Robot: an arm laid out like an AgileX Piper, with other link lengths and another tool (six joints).
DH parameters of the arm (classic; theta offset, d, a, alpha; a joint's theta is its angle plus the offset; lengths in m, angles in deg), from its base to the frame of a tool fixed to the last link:
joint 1: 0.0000 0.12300 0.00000 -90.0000
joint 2: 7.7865 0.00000 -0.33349 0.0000
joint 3: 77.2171 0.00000 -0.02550 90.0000
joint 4: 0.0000 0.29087 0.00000 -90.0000
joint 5: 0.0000 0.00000 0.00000 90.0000
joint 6: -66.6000 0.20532 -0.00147 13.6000
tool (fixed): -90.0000 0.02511 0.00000 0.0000
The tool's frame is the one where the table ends.
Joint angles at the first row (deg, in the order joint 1, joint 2, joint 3, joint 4, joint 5, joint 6):
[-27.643, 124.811, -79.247, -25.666, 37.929, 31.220]
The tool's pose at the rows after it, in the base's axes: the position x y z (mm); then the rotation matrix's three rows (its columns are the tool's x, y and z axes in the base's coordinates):
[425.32 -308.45 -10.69], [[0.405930 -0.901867 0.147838], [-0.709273 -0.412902 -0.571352], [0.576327 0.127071 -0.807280]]
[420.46 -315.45 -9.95], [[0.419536 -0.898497 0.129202], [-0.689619 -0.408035 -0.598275], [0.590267 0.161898 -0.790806]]
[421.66 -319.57 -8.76], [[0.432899 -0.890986 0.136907], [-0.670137 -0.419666 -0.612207], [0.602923 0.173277 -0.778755]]
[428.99 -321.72 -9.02], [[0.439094 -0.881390 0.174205], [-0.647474 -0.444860 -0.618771], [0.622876 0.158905 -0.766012]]
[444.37 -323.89 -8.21], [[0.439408 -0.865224 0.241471], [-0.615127 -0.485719 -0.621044], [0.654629 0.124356 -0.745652]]
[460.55 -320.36 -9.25], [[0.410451 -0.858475 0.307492], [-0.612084 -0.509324 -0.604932], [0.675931 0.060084 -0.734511]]
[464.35 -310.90 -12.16], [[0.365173 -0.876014 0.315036], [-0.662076 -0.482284 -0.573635], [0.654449 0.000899 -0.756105]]
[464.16 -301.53 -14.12], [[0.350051 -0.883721 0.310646], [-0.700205 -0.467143 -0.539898], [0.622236 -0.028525 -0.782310]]
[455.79 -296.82 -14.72], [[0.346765 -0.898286 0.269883], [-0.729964 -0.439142 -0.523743], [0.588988 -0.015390 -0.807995]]
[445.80 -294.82 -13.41], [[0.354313 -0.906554 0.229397], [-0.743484 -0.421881 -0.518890], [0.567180 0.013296 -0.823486]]
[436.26 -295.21 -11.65], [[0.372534 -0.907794 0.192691], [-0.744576 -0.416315 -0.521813], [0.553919 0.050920 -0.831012]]
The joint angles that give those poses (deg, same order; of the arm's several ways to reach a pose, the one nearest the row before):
[-27.643, 124.810, -79.245, -30.155, 39.840, 34.720]
[-27.643, 125.035, -79.143, -33.472, 40.609, 36.751]
[-27.643, 125.145, -79.144, -35.299, 40.206, 37.198]
[-27.644, 125.252, -78.824, -36.773, 37.840, 37.456]
[-27.643, 125.535, -78.824, -38.357, 33.847, 37.498]
[-27.643, 125.799, -78.708, -37.561, 29.423, 37.498]
[-27.643, 125.698, -78.707, -32.056, 28.564, 35.882]
[-27.643, 125.465, -78.817, -26.411, 29.215, 32.474]
[-27.643, 125.193, -79.155, -23.743, 32.280, 31.402]
[-27.643, 124.724, -79.153, -23.221, 35.170, 31.275]
[-27.643, 124.371, -79.156, -23.893, 37.746, 31.274]

